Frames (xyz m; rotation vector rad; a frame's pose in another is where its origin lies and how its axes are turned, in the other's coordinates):
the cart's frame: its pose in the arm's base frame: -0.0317 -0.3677 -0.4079 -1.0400 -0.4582 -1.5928
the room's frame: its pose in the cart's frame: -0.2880 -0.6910 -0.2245 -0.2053 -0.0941 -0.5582
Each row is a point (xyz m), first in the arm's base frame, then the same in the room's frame.
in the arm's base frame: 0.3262 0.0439 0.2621
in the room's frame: 0.2687 0.7630 1.1471
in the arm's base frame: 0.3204 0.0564 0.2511
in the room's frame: 0.2585 0.7486 1.1475
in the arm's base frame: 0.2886 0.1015 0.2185
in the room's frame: 0.2326 0.6900 1.1460
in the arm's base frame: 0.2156 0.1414 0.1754
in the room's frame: 0.2155 0.6041 1.1126
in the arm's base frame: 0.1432 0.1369 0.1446
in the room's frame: 0.2192 0.5511 1.0544
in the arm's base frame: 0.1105 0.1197 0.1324
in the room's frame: 0.2259 0.5378 1.0185
